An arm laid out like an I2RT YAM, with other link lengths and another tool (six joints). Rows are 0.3 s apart.
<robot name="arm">
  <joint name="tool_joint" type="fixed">
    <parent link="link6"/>
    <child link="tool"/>
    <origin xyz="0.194 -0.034 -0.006" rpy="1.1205 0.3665 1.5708"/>
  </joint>
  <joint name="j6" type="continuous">
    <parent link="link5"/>
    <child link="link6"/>
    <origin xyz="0.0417 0 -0.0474" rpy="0 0 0"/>
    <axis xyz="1 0 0"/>
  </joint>
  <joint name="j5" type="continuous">
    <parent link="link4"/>
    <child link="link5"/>
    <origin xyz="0.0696 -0.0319 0.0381" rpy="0 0 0"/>
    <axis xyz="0 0 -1"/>
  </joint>
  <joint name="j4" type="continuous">
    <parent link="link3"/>
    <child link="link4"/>
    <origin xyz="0.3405 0.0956 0.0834" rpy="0 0 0"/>
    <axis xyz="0 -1 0"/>
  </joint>
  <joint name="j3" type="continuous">
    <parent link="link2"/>
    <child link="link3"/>
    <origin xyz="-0.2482 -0.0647 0" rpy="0 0 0"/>
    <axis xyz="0 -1 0"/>
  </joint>
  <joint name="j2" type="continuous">
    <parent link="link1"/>
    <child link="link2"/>
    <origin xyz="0.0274 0.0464 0.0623" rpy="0 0 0"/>
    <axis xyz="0 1 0"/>
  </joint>
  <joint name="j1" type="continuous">
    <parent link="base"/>
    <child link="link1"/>
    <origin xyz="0 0 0.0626" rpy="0 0 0"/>
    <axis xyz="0 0 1"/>
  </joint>
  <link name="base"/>
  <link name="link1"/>
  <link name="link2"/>
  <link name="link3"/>
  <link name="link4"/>
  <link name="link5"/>
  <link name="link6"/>
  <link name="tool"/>
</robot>
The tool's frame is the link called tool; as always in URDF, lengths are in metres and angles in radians. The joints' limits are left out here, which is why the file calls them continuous.
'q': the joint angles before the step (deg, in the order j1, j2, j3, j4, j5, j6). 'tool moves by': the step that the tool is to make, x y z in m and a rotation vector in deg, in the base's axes. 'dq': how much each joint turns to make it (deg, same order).
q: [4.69 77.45 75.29 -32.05 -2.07 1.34]
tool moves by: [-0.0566 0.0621 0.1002 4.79 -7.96 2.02]
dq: [9.45 -9.65 3.49 -4.52 4.72 6.65]
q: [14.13 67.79 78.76 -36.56 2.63 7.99]
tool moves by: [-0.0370 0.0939 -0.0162 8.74 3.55 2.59]
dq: [13.29 1.26 -0.02 -0.17 5.40 13.25]
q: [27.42 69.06 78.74 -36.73 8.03 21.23]
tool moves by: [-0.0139 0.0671 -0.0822 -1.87 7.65 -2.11]
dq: [10.74 10.04 0.01 0.50 9.56 9.16]
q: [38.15 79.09 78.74 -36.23 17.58 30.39]
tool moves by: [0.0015 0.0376 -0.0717 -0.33 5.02 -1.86]
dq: [3.60 9.12 -0.02 3.12 2.32 6.09]
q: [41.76 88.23 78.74 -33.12 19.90 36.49]
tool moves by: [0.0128 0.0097 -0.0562 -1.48 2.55 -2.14]
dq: [0.26 7.30 0.01 3.61 1.29 2.25]
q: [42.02 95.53 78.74 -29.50 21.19 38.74]
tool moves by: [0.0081 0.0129 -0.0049 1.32 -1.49 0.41]
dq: [0.42 1.65 -0.01 3.66 0.02 -0.01]
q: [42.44 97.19 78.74 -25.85 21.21 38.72]
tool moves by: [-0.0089 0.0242 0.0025 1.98 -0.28 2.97]
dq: [1.65 0.02 -0.01 1.59 -1.82 0.00]
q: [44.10 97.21 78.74 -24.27 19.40 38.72]
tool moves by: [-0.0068 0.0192 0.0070 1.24 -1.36 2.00]
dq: [1.72 -0.10 0.02 1.81 -0.15 -0.26]
